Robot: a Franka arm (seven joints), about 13 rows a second.
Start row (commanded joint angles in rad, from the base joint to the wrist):
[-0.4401 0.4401 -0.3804 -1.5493 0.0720 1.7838 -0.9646]
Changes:
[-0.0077 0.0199 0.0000 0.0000 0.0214 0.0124 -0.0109]
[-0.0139 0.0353 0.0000 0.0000 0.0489 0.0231 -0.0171]
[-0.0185 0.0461 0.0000 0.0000 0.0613 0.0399 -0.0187]
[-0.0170 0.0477 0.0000 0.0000 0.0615 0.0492 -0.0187]
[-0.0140 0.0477 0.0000 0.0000 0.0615 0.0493 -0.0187]
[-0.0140 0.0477 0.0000 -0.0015 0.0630 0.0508 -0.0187]
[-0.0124 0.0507 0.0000 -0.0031 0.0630 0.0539 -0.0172]
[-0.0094 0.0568 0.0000 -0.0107 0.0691 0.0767 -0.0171]
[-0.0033 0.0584 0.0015 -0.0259 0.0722 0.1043 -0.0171]
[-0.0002 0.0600 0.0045 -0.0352 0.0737 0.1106 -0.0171]
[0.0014 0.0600 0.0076 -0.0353 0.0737 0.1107 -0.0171]
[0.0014 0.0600 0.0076 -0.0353 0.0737 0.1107 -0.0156]
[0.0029 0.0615 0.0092 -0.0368 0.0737 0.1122 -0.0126]
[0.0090 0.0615 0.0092 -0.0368 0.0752 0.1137 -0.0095]
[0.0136 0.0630 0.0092 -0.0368 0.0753 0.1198 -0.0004]
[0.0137 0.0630 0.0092 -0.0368 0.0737 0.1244 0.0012]
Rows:
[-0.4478 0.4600 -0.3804 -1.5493 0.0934 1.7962 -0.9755]
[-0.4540 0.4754 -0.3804 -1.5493 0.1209 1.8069 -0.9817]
[-0.4586 0.4862 -0.3804 -1.5493 0.1333 1.8237 -0.9833]
[-0.4571 0.4878 -0.3804 -1.5493 0.1335 1.8330 -0.9833]
[-0.4541 0.4878 -0.3804 -1.5493 0.1335 1.8331 -0.9833]
[-0.4541 0.4878 -0.3804 -1.5508 0.1350 1.8346 -0.9833]
[-0.4525 0.4908 -0.3804 -1.5524 0.1350 1.8377 -0.9818]
[-0.4495 0.4969 -0.3804 -1.5600 0.1411 1.8605 -0.9817]
[-0.4434 0.4985 -0.3789 -1.5752 0.1442 1.8881 -0.9817]
[-0.4403 0.5001 -0.3759 -1.5845 0.1457 1.8944 -0.9817]
[-0.4387 0.5001 -0.3728 -1.5846 0.1457 1.8945 -0.9817]
[-0.4387 0.5001 -0.3728 -1.5846 0.1457 1.8945 -0.9802]
[-0.4372 0.5016 -0.3712 -1.5861 0.1457 1.8960 -0.9772]
[-0.4311 0.5016 -0.3712 -1.5861 0.1472 1.8975 -0.9741]
[-0.4265 0.5031 -0.3712 -1.5861 0.1473 1.9036 -0.9650]
[-0.4264 0.5031 -0.3712 -1.5861 0.1457 1.9082 -0.9634]

